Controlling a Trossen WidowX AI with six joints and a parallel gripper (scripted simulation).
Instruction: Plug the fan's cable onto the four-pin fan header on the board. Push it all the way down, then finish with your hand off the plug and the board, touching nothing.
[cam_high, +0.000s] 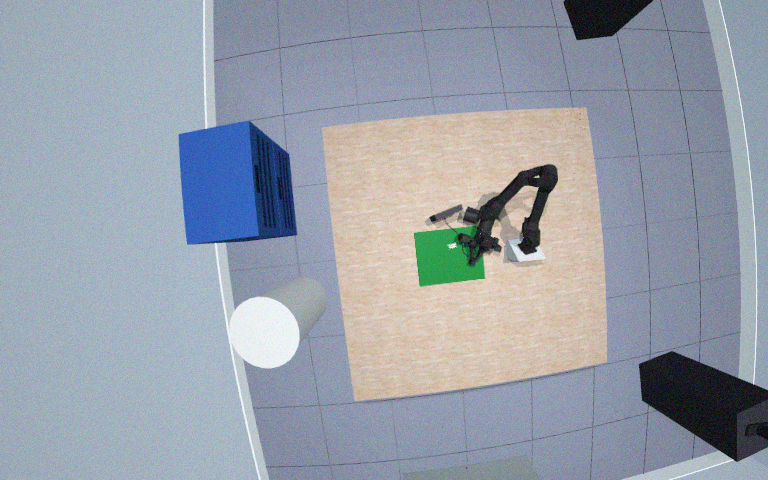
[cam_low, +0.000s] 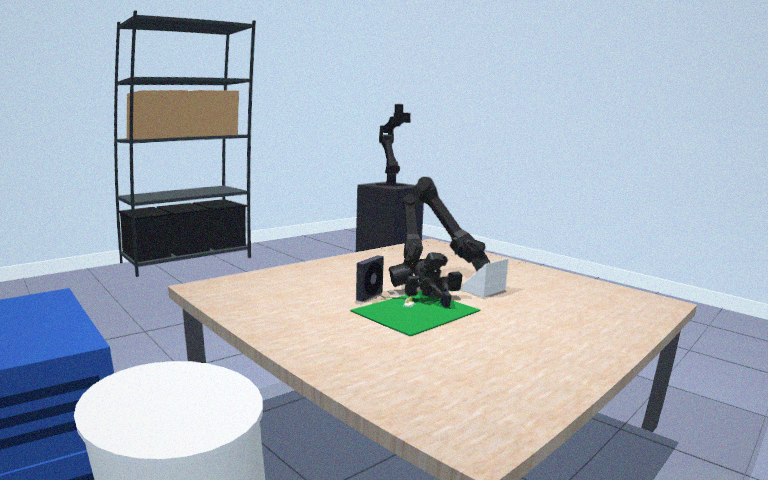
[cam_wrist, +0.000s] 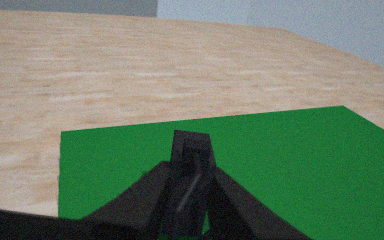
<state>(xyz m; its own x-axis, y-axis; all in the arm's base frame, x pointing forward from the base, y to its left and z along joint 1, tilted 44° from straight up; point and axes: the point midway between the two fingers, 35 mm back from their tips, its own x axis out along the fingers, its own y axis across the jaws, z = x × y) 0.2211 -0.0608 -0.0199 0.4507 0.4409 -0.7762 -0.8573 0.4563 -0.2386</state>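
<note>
The plug is 10 mm below my gripper tip. From my gripper tip the other things lie so: black fan: 220 mm to the right, 80 mm ahead, 20 mm above; then green board: 90 mm ahead, 50 mm below, 40 mm to the right.
</note>
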